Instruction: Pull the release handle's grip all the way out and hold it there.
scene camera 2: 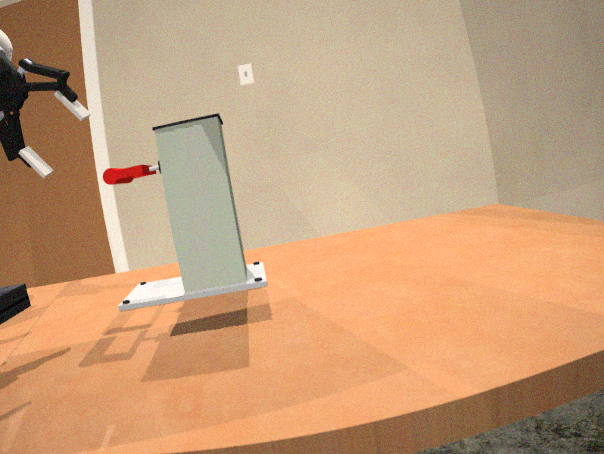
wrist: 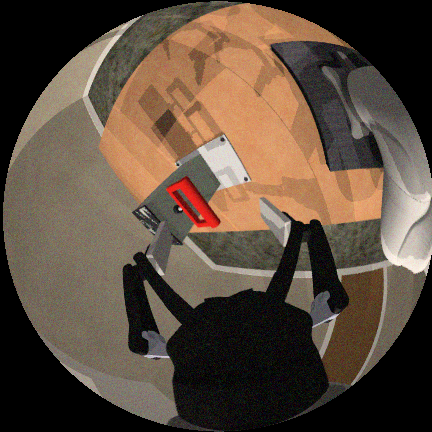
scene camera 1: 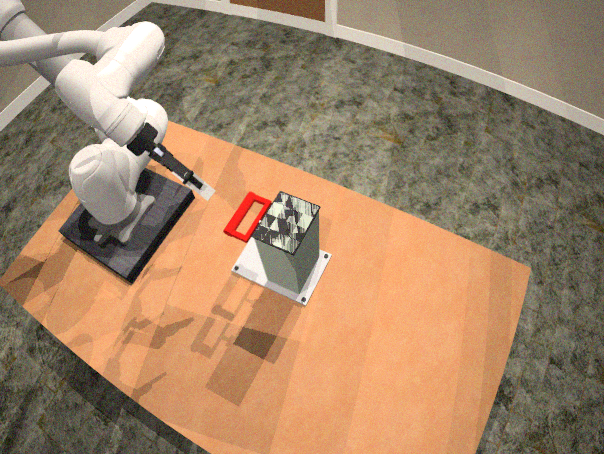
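The release handle's red rectangular grip (scene camera 1: 240,213) (scene camera 2: 120,175) (wrist: 201,201) stands out from the upper side of a grey-green post (scene camera 1: 280,261) (scene camera 2: 202,210) (wrist: 200,172). A short stretch of light rod (scene camera 2: 154,168) shows between the grip and the post in scene camera 2. My gripper (scene camera 1: 206,192) (scene camera 2: 67,145) (wrist: 213,218) is wide open and empty. It is on the grip's outer side, apart from it, with its fingertips mostly higher than the grip in scene camera 2. In the wrist view the grip lies between and beyond the two finger pads.
The post stands on a white base plate (scene camera 1: 250,257) (scene camera 2: 160,290) (wrist: 227,159) with dark bolts, on the wooden table (scene camera 1: 400,310) (scene camera 2: 400,280) (wrist: 255,120). The arm's dark mounting block (scene camera 1: 172,200) (scene camera 2: 12,300) (wrist: 305,75) is on the same table. A wall rises behind.
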